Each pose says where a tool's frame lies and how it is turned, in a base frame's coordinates. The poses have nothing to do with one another.
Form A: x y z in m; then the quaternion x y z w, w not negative.
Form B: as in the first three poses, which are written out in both.
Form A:
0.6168 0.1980 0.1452 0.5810 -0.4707 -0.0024 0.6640
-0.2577 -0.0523 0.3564 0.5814 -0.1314 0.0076 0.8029
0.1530 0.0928 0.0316 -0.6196 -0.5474 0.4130 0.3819
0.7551 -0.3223 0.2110 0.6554 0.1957 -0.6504 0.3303
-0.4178 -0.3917 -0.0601 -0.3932 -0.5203 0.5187 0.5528
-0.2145 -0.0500 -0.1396 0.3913 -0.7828 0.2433 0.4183
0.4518 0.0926 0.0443 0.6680 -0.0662 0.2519 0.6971
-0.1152 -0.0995 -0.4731 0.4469 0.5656 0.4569 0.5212
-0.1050 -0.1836 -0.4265 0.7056 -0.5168 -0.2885 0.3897
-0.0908 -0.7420 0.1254 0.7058 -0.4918 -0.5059 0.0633
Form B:
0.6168 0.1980 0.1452 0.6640 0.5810 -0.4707 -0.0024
-0.2577 -0.0523 0.3564 0.8029 0.5814 -0.1314 0.0076
0.1530 0.0928 0.0316 0.3819 -0.6196 -0.5474 0.4130
0.7551 -0.3223 0.2110 0.3303 0.6554 0.1957 -0.6504
-0.4178 -0.3917 -0.0601 0.5528 -0.3932 -0.5203 0.5187
-0.2145 -0.0500 -0.1396 0.4183 0.3913 -0.7828 0.2433
0.4518 0.0926 0.0443 0.6971 0.6680 -0.0662 0.2519
-0.1152 -0.0995 -0.4731 0.5212 0.4469 0.5656 0.4569
-0.1050 -0.1836 -0.4265 0.3897 0.7056 -0.5168 -0.2885
-0.0908 -0.7420 0.1254 0.0633 0.7058 -0.4918 -0.5059

